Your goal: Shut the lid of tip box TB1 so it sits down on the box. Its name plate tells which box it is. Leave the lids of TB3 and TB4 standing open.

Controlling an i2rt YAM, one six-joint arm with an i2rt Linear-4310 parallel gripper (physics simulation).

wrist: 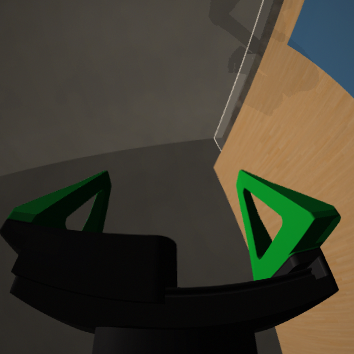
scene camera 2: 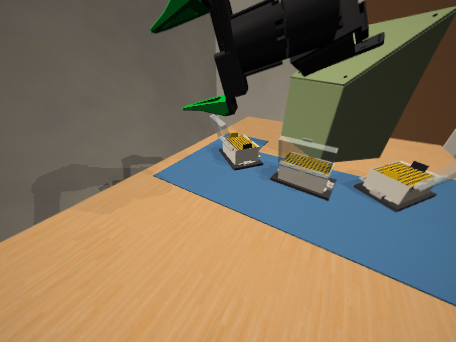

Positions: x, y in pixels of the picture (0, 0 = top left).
Labels:
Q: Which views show my gripper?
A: The wrist view and scene camera 2: all of them.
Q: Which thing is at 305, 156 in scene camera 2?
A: A clear lid.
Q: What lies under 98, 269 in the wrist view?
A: My gripper.

